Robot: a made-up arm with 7 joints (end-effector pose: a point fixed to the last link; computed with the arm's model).
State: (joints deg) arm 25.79 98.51 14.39 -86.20 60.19 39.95 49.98
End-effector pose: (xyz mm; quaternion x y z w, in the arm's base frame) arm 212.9 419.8 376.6 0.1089 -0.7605 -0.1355 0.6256
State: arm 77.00 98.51 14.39 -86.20 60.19 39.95 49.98
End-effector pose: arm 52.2 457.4 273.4 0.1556 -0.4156 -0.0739 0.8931
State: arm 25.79 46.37 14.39 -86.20 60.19 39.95 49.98
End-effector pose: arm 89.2 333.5 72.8 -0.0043 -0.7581 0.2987 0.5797
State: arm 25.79 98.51 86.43 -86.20 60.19 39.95 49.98
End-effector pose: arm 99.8 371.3 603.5 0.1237 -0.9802 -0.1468 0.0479
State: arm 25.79 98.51 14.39 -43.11 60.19 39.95 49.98
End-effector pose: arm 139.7 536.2 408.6 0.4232 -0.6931 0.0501 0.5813
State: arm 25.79 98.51 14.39 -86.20 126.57 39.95 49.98
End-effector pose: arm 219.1 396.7 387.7 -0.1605 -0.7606 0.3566 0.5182
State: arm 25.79 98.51 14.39 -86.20 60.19 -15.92 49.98
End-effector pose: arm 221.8 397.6 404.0 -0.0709 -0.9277 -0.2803 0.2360
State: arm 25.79 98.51 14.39 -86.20 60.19 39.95 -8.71
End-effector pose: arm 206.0 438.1 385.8 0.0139 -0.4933 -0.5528 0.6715
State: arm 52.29 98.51 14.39 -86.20 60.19 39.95 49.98
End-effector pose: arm 142.1 445.5 306.0 0.1364 -0.5970 -0.1063 0.7834
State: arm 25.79 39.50 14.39 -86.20 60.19 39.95 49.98
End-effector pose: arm 80.0 301.5 40.8 -0.0196 -0.7459 0.3532 0.5643
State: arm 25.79 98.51 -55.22 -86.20 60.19 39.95 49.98
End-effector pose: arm 37.3 434.5 198.6 0.0548 -0.2700 -0.0752 0.9583
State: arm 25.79 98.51 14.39 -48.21 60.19 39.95 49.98
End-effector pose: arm 152.7 525.9 404.5 0.3883 -0.7065 0.0279 0.5911
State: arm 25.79 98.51 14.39 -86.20 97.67 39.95 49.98
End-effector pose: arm 216.2 404.9 379.5 -0.0446 -0.7930 0.1475 0.5893
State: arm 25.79 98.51 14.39 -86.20 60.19 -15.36 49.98
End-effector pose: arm 221.9 397.8 403.7 -0.0691 -0.9271 -0.2792 0.2404
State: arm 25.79 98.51 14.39 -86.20 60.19 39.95 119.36
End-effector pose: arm 233.2 409.2 387.0 0.1835 -0.8223 0.3934 0.3680
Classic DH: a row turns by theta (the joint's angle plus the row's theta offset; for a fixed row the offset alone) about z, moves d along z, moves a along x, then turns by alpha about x. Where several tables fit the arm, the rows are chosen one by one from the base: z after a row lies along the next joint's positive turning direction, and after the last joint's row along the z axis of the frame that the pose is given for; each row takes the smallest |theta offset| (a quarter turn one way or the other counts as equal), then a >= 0, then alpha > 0; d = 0 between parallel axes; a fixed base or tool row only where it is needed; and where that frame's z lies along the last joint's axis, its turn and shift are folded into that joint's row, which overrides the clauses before.
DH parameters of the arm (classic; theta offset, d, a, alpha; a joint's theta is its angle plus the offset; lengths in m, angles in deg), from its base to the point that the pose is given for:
base (fixed): 0 0.3438 0.018 -70
joint 1: -90 0.0227 0.0302 -90
joint 2: 70 0.013 0.028 90
joint 3: 90 -0.367 0.028 -90
joint 4: 0 0.028 -0.006 90
joint 5: 0 -0.158 -0.002 -90
joint 6: 0 0.004 0.022 90
joint 7: 41.58 -0.045 -0.0165 -64.4
tool (fixed): -71.02 0.0162 0 0

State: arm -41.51 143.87 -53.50 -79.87 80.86 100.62 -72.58
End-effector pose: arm 24.7 397.9 665.6 -0.2301 0.0098 -0.3763 0.8974
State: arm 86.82 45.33 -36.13 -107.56 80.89 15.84 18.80
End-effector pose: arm -283.7 99.8 152.9 -0.1703 -0.3848 0.4717 0.7749
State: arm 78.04 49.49 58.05 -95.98 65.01 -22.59 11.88
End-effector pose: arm -141.6 373.7 339.6 0.3384 -0.8034 -0.3576 0.3350
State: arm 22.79 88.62 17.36 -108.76 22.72 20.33 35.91
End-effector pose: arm 202.1 356.2 348.0 0.0113 -0.7234 -0.5709 0.3881
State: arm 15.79 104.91 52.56 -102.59 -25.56 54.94 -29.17
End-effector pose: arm 159.2 320.5 607.7 0.6720 0.0402 -0.6355 0.3781
